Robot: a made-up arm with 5 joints.
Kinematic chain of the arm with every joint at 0, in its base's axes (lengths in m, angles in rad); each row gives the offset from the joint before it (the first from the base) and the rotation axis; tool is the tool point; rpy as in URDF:
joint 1: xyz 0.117 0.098 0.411 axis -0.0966 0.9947 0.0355
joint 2: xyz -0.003 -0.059 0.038 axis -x
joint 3: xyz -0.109 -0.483 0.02 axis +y
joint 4: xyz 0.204 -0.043 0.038 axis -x
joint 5: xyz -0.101 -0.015 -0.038 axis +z
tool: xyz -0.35 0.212 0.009 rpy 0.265 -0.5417 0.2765
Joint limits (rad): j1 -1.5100..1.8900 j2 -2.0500..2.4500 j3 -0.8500..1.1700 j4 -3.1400..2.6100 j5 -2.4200..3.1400
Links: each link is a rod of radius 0.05 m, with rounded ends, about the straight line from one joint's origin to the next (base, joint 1, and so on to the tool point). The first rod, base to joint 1, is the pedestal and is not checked.
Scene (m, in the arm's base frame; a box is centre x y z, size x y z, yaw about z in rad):
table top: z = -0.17
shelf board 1: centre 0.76 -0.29 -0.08 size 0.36 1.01 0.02 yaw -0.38
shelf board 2: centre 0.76 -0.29 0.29 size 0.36 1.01 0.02 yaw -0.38
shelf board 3: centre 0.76 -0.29 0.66 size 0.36 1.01 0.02 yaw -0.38
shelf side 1: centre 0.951 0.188 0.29 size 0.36 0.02 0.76 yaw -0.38
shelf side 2: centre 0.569 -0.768 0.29 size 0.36 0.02 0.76 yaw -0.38
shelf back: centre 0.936 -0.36 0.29 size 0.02 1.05 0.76 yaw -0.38
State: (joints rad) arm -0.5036 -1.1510 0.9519 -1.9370 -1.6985
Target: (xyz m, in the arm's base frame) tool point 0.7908 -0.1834 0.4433
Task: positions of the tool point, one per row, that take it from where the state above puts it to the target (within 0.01 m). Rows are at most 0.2 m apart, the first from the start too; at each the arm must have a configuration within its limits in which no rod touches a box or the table.
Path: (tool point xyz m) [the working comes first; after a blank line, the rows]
Joints at the target: 1.8900 0.5189 1.1700 0.7404 0.5410
Straight joint move there: touches shelf board 3.

1: 0.6431 -0.1078 0.0858
2: 0.5794 -0.0816 0.0862
3: 0.5099 -0.0481 0.0939
4: 0.3951 -0.1456 0.1151
5: 0.3118 -0.1941 0.1881
6: 0.2714 -0.2005 0.2806
7: 0.2724 -0.1790 0.3688
8: 0.3115 -0.1439 0.4369
9: 0.3854 -0.1038 0.4686
10: 0.4820 -0.0601 0.4433
11: 0.5647 -0.0830 0.5021
12: 0.6498 -0.1204 0.5234
13: 0.7289 -0.1581 0.5026
14: 0.7908 -0.1834 0.4433

